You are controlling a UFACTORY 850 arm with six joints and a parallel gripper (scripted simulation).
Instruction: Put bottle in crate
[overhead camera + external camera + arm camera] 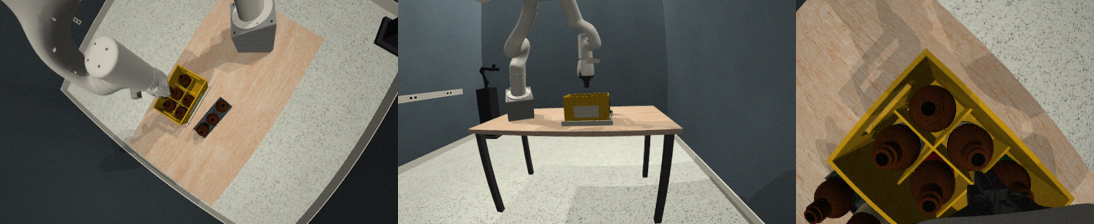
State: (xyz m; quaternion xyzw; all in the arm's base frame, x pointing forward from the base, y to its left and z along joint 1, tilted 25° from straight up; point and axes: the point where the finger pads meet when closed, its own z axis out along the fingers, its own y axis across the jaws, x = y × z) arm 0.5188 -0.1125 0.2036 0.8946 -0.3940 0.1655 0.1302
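Now: hand 40 mm short of the brown bottle, 250 mm to the right of it and 160 mm above it. From my hand the other things lie so: dark tray (40 mm ahead, 250 mm to the left, 230 mm below); yellow crate (30 mm to the left, 160 mm below).
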